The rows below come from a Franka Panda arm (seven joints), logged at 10 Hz.
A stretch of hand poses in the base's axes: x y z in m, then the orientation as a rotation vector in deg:
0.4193 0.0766 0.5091 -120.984 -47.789 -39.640
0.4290 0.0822 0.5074 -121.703 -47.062 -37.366
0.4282 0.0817 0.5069 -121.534 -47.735 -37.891
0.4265 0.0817 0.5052 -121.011 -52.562 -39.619
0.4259 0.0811 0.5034 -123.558 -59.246 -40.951
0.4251 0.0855 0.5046 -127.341 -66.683 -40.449
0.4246 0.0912 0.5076 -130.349 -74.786 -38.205
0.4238 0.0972 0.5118 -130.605 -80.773 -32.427
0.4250 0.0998 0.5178 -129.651 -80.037 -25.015
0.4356 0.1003 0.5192 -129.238 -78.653 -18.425
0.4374 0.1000 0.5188 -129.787 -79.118 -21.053
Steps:
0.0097 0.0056 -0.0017 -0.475 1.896 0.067
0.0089 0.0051 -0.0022 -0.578 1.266 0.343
0.0072 0.0051 -0.0039 -2.130 -1.810 2.689
0.0066 0.0045 -0.0057 -7.240 -5.328 4.712
0.0058 0.0089 -0.0045 -13.951 -7.870 7.002
0.0053 0.0146 -0.0015 -20.599 -9.554 10.305
0.0045 0.0206 0.0027 -24.460 -8.169 14.883
0.0057 0.0232 0.0087 -24.256 -3.044 17.483
0.0163 0.0237 0.0101 -24.254 1.811 19.203
0.0181 0.0234 0.0097 -24.489 -0.104 18.291

